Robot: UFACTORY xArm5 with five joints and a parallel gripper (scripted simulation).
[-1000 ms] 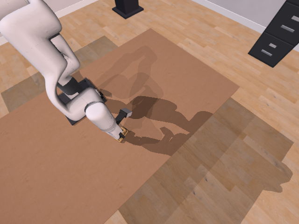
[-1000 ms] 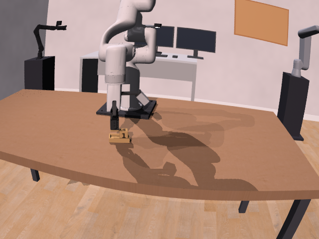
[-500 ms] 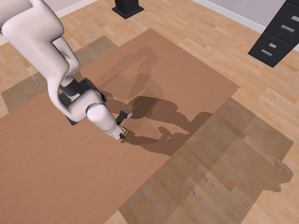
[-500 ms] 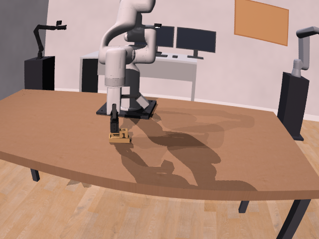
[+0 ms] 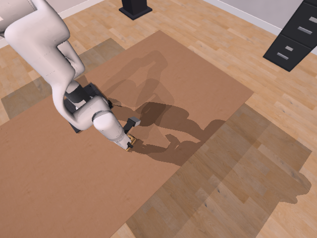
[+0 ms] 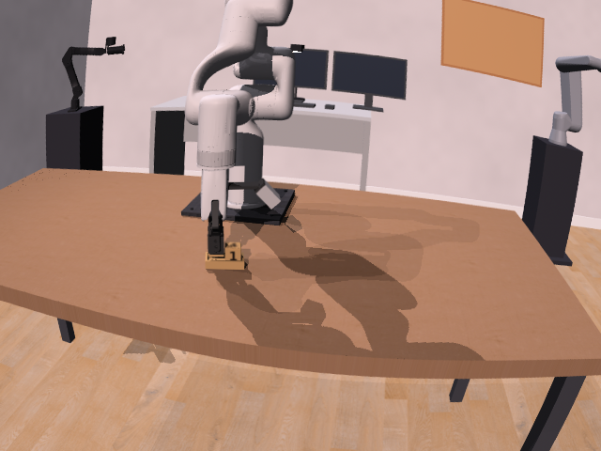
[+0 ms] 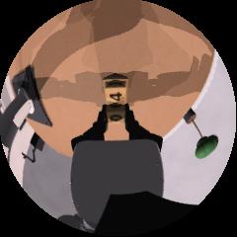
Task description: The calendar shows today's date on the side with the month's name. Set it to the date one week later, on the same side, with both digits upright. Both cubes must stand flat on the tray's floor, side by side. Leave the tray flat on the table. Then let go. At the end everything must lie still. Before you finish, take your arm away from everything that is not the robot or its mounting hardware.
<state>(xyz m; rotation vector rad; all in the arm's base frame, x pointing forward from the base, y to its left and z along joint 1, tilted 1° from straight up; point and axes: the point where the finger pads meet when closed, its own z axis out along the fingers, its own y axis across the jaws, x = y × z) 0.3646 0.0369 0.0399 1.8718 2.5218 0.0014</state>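
My gripper is now 4 cm above the wooden calendar tray and 2 cm to the right of it.
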